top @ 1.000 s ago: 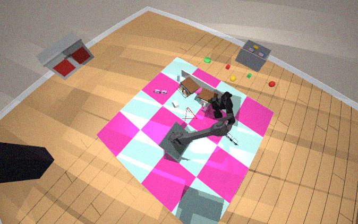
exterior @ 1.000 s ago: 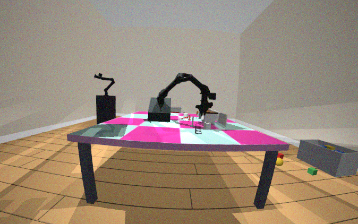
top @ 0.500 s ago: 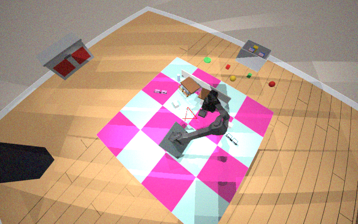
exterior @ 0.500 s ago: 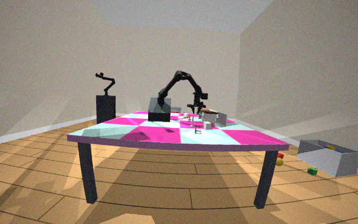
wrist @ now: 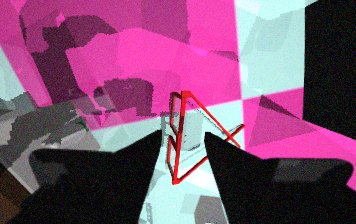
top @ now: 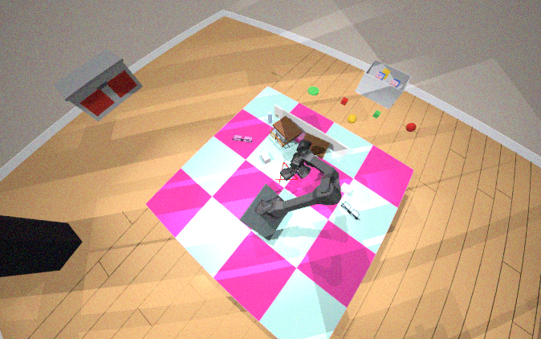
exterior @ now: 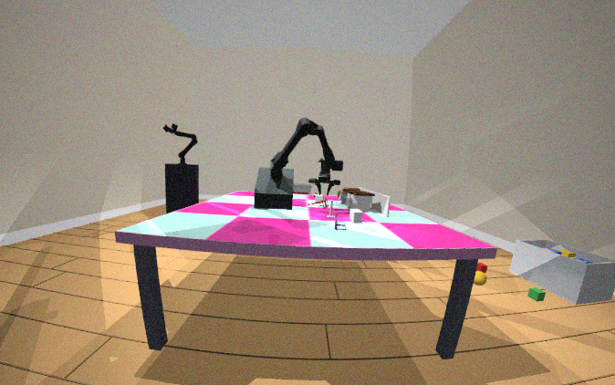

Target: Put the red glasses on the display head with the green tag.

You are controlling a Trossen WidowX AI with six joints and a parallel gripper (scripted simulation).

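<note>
Right now my gripper tip is 10 mm past the grey stand, 250 mm to the left of it and 50 mm above it. From my gripper tip the other things lie so: grey panel (340 mm ahead, 70 mm to the left, 20 mm below).
</note>
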